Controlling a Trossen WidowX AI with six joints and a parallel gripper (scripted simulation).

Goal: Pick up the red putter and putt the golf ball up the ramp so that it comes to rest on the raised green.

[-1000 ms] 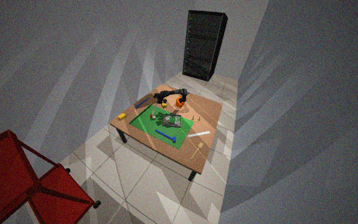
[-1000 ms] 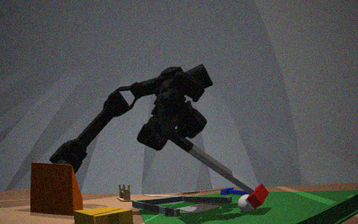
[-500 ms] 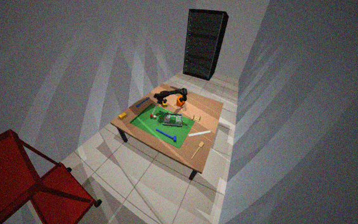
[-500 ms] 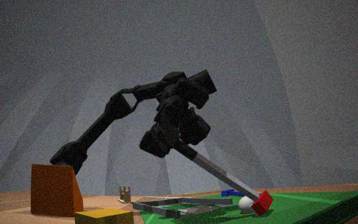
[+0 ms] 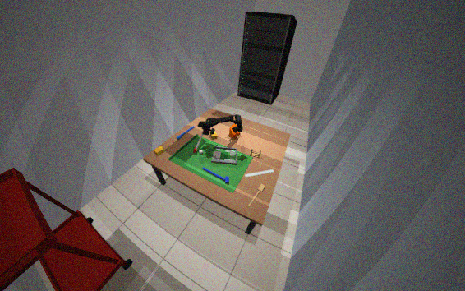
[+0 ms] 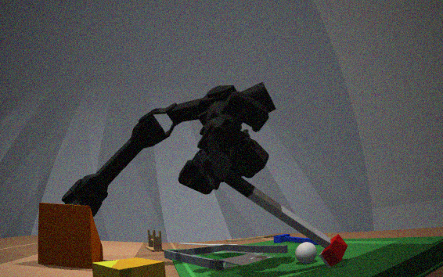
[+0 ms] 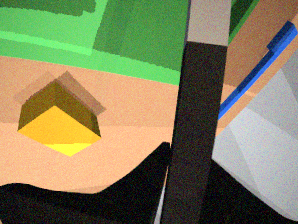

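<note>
Now: the red putter 11 cm ahead of my gripper tip, 6 cm below it and 3 cm to the left of it. The rest, counted from my gripper tip: green mat 24 cm to the left, 17 cm ahead, 15 cm below; then white golf ball 18 cm ahead, 13 cm below, 10 cm to the left; then blue putter 40 cm to the left, 31 cm ahead, 14 cm below.
</note>
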